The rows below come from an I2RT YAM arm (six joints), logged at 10 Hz.
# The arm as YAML. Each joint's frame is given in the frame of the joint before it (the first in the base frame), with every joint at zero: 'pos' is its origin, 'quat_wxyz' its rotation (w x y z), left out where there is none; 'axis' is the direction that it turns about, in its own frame. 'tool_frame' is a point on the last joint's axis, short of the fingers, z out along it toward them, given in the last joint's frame.
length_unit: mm
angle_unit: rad
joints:
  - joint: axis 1
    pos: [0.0, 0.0, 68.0]
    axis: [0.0, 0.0, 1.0]
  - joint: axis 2
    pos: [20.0, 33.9, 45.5]
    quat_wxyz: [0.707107, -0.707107, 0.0, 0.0]
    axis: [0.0, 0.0, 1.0]
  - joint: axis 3
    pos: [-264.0, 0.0, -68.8]
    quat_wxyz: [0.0, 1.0, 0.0, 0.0]
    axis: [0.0, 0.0, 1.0]
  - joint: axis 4
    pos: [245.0, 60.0, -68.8]
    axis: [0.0, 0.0, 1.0]
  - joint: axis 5
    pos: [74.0, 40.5, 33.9]
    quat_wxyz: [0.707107, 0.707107, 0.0, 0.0]
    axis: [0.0, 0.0, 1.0]
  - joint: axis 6
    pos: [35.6, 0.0, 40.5]
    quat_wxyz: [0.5, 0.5, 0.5, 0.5]
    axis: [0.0, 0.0, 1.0]
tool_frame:
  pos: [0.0, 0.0, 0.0]
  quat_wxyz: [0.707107, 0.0, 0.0, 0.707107]
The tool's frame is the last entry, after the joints.
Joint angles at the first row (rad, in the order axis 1, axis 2, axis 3, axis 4, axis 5, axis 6):
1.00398 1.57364 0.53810 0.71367 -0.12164 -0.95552
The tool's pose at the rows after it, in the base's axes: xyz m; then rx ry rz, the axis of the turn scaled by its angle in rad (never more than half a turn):
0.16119 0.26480 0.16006 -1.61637 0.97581 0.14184
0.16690 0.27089 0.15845 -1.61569 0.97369 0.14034
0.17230 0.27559 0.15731 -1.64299 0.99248 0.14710
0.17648 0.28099 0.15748 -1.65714 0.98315 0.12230
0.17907 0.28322 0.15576 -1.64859 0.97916 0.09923
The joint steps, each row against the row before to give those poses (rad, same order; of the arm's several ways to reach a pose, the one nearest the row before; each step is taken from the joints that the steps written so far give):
0.00689 0.04459 0.02788 0.02160 0.00714 -0.00594
-0.00560 0.03557 0.02890 0.00812 -0.00499 -0.00339
-0.00749 0.01958 0.03561 -0.04955 -0.01114 -0.00061
-0.00079 0.02064 0.02974 -0.01692 0.00911 -0.02377
-0.00125 0.01883 0.00740 0.02086 0.01541 -0.01026

